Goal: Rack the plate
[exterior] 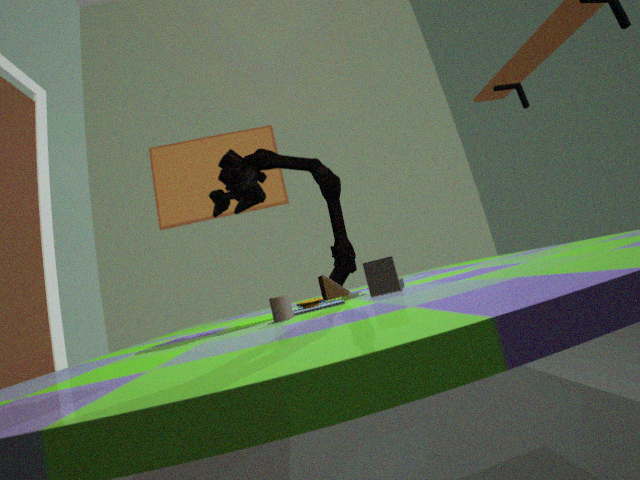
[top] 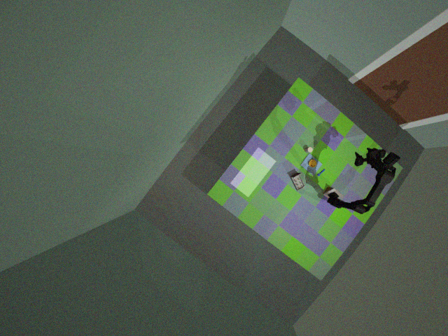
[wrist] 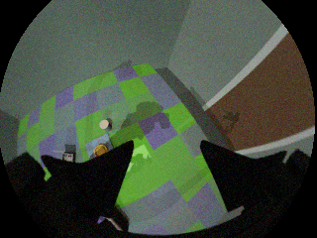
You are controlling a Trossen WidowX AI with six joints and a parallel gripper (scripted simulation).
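My gripper tip is 30 cm above the plate, 19 cm to the right of it and 9 cm short of it. Also, from my gripper tip: dish rack 39 cm to the left, 29 cm below, 9 cm ahead; blue spoon 31 cm below, 20 cm to the left, 3 cm behind; beige cylinder 29 cm below, 19 cm ahead, 13 cm to the left.
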